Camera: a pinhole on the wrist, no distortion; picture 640 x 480 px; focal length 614.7 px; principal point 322.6 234.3 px. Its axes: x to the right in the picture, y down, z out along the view. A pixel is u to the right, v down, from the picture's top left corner.
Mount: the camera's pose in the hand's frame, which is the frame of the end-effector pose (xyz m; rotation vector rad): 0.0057 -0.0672 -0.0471 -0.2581 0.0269 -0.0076
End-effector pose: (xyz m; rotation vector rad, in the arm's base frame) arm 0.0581 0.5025 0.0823 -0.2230 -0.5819 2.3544
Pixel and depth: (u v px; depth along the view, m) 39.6 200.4 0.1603
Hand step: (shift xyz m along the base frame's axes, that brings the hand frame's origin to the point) 0.0327 -0.0588 0.1150
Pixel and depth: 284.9 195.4 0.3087
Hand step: -0.0720 -0.0876 0.2305
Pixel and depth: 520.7 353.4 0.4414
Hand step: -0.3043 -0.0997 0.2541
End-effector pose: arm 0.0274 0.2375 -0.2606 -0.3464 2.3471 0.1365
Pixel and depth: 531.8 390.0 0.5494
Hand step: 0.0953 0.2415 -0.4636
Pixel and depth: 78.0 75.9 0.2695
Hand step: 0.2397 0.0044 -0.1012
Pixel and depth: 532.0 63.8 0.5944
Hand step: 0.2468 -0.0084 -0.5599
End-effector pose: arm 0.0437 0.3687 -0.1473 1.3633 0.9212 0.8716
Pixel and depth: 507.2 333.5 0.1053
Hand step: 0.0611 0.0162 -0.0258
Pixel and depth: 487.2 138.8 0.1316
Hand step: 0.0942 0.0051 -0.0556
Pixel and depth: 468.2 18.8 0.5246
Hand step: 0.5168 -0.0749 -0.1197
